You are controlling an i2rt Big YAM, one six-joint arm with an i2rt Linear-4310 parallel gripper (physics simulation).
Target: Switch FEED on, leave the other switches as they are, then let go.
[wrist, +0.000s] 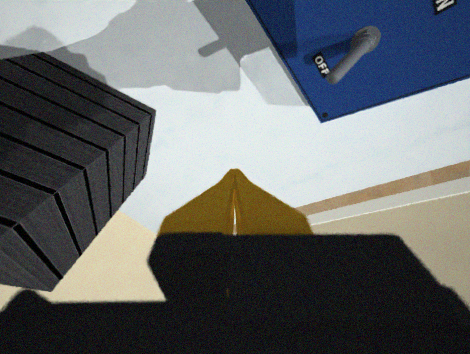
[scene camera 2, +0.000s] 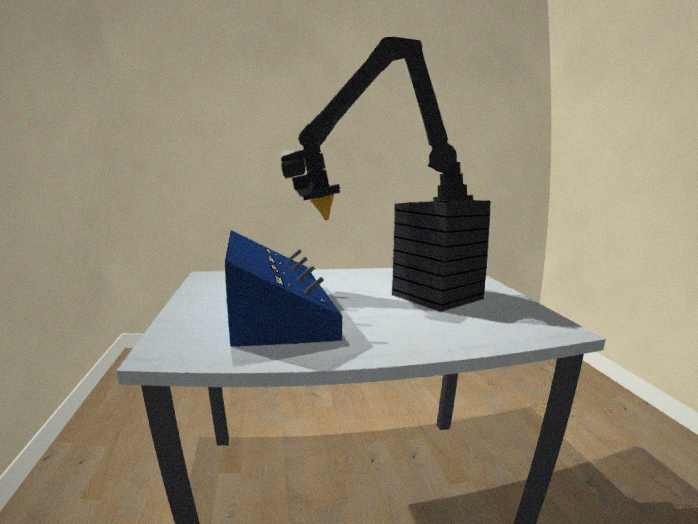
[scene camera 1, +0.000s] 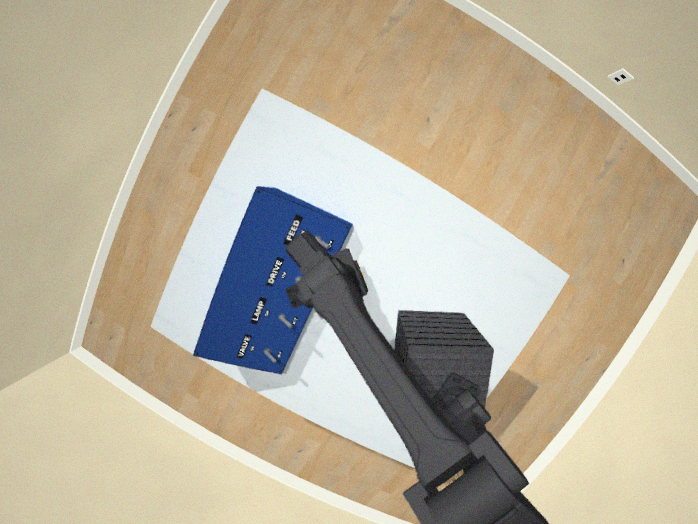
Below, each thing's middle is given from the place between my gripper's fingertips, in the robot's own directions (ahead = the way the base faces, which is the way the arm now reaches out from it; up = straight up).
Right now the feed lever (wrist: 346, 63) is 100 mm ahead of my hand, 10 mm to the right of it and 110 mm below it. Also, from my hand: blue switch box (scene camera 1: 243, 322) (170 mm ahead, 180 mm to the left, 140 mm below).
